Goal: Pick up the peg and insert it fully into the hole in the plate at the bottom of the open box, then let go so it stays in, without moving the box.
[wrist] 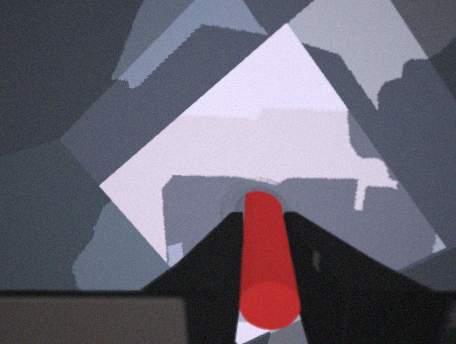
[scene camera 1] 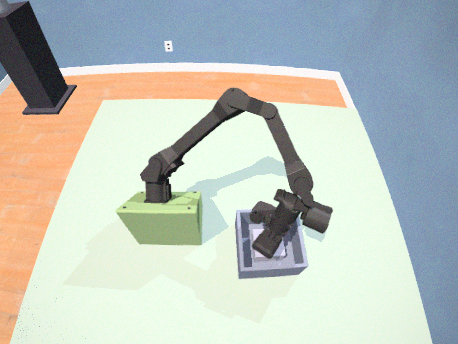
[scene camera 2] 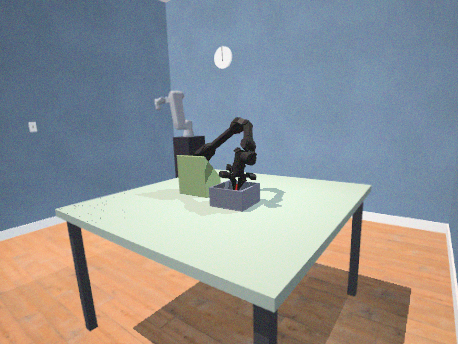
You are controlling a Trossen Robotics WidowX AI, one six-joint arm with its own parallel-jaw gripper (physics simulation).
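Places are measured from the arm's base along level axes (x back, y right, z up), in centimetres.
Pixels of known places: gripper, fingertip midpoint: [wrist: 262, 223] [scene camera 1: 269, 241]; arm's base, link origin: [scene camera 1: 158, 199] [scene camera 2: 197, 165].
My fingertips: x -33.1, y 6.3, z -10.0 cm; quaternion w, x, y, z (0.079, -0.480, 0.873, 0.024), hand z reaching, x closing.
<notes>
Ahead of a thing's pixels: the offset from my fingertips to its top centre. "pt": to the spot under its first point. Level surfaces: height alone.
The open grey-blue box {dx +0.2, dy +0.1, dz +3.5 cm} [scene camera 1: 272, 272] [scene camera 2: 225, 198] stands on the table. A pale square plate {dx +0.2, dy +0.1, dz -0.2 cm} [scene camera 1: 257, 236] [wrist: 240, 95] lies at its bottom. My gripper [wrist: 262, 223] is down over the box, shut on the red peg {dx +0.0, dy -0.1, dz +4.0 cm} [wrist: 267, 260] [scene camera 2: 237, 187]. In the wrist view the peg stands between the dark fingers, its near end toward the camera. Its far end overlaps the faint round rim of the hole {pt dx +1.3, dy +0.7, dz -0.2 cm} [wrist: 227, 201], and the peg and fingers hide much of the hole. I cannot tell whether the tip is in the hole. The fingertips are hidden in scene camera 1.
The green base block [scene camera 1: 162, 225] [scene camera 2: 191, 175] carries the arm and stands left of the box in scene camera 1. The box walls surround the plate closely on all sides. The pale green table {dz -6.3 cm} [scene camera 1: 200, 315] [scene camera 2: 200, 240] carries both. A dark pedestal [scene camera 1: 35, 60] stands beyond the table.
</notes>
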